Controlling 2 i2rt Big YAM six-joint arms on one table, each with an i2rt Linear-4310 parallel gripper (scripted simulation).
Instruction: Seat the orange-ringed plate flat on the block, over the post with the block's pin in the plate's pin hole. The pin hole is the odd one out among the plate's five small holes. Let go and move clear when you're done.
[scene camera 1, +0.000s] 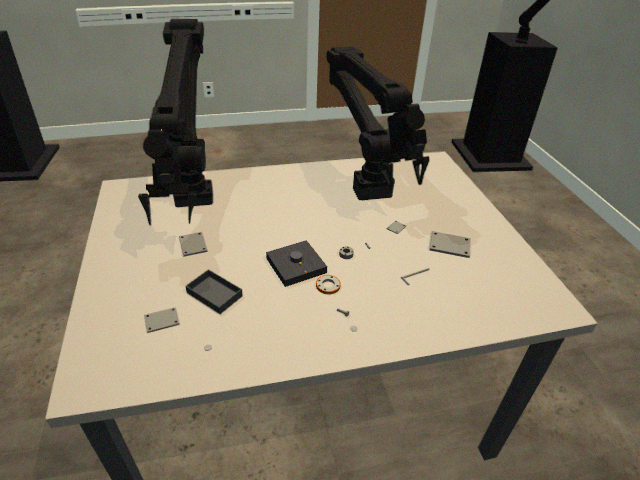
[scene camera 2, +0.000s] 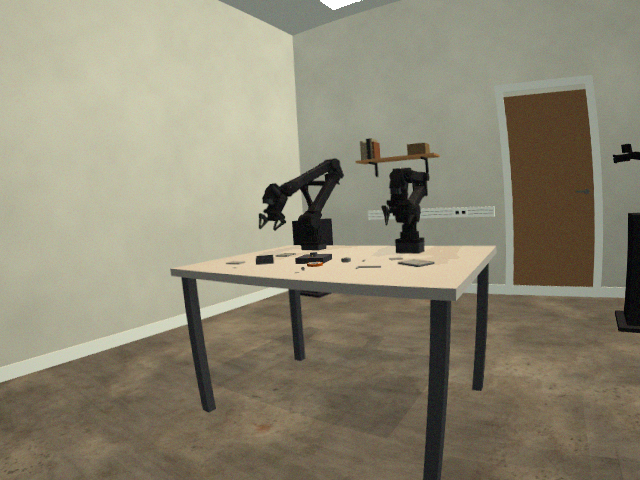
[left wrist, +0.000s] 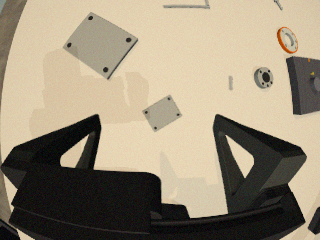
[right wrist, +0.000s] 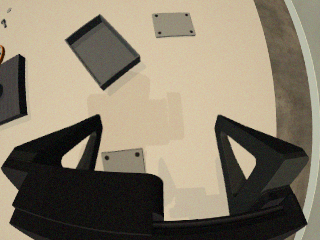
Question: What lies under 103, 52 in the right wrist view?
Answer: A dark tray.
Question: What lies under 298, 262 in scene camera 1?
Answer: A dark block.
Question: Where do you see my right gripper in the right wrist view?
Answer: At 158, 121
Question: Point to my left gripper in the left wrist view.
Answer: At 157, 120
